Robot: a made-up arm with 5 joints. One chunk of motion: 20 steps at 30 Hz.
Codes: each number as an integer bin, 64 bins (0 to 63) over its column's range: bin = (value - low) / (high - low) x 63, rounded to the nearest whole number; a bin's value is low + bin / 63 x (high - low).
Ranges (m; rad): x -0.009..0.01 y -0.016..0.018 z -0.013..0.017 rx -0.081..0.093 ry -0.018..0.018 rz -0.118..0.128
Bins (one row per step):
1: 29 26 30 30 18 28
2: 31 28 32 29 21 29
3: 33 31 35 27 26 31
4: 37 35 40 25 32 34
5: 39 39 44 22 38 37
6: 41 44 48 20 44 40
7: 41 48 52 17 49 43
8: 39 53 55 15 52 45
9: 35 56 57 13 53 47
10: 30 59 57 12 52 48
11: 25 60 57 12 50 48
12: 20 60 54 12 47 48
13: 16 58 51 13 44 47
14: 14 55 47 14 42 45
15: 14 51 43 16 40 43
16: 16 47 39 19 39 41
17: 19 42 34 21 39 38
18: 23 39 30 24 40 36
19: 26 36 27 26 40 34
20: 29 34 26 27 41 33
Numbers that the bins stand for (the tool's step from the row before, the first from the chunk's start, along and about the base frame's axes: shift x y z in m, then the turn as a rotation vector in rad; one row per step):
1: -0.00025 -0.00197 0.00129 0.00186 -0.00771 -0.00867
2: 0.00035 -0.00089 0.00224 -0.00090 -0.00600 -0.00476
3: 0.00095 0.00073 0.00367 -0.00643 -0.00314 0.00305
4: 0.00216 0.00289 0.00605 -0.01195 0.00029 0.01476
5: 0.00276 0.00505 0.00795 -0.02024 0.00371 0.02648
6: 0.00337 0.00775 0.00986 -0.02576 0.00714 0.03819
7: 0.00337 0.00990 0.01176 -0.03405 0.01000 0.04990
8: 0.00276 0.01260 0.01319 -0.03957 0.01171 0.05771
9: 0.00156 0.01422 0.01414 -0.04510 0.01229 0.06552
10: 0.00005 0.01584 0.01414 -0.04786 0.01171 0.06943
11: -0.00146 0.01638 0.01414 -0.04786 0.01057 0.06943
12: -0.00297 0.01638 0.01271 -0.04786 0.00886 0.06943
13: -0.00417 0.01530 0.01129 -0.04510 0.00714 0.06552
14: -0.00478 0.01368 0.00938 -0.04233 0.00600 0.05771
15: -0.00478 0.01152 0.00748 -0.03681 0.00486 0.04990
16: -0.00417 0.00937 0.00557 -0.02852 0.00429 0.04210
17: -0.00327 0.00667 0.00319 -0.02300 0.00429 0.03038
18: -0.00206 0.00505 0.00129 -0.01471 0.00486 0.02257
19: -0.00116 0.00343 -0.00014 -0.00919 0.00486 0.01476
20: -0.00025 0.00235 -0.00062 -0.00643 0.00543 0.01086

